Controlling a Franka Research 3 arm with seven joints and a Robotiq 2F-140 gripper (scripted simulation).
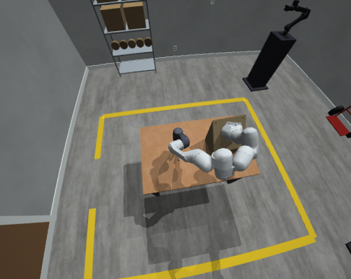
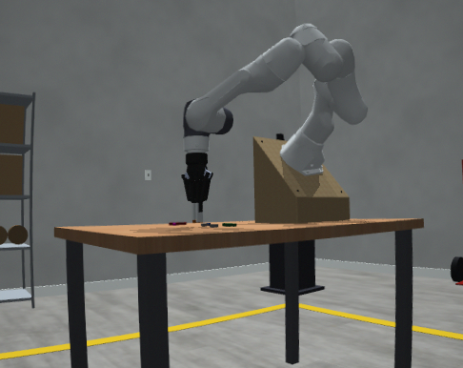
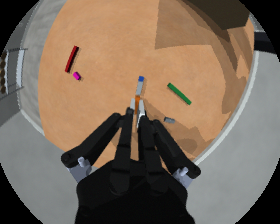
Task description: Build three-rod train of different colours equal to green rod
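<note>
The small blue rod is 6 cm behind my hand, 4 cm below it and 1 cm to the right of it. Also, from my hand: green rod: 9 cm to the left, 7 cm behind, 4 cm below; then magenta rod: 17 cm to the right, 4 cm below, 1 cm behind; then orange rod: 3 cm below.
</note>
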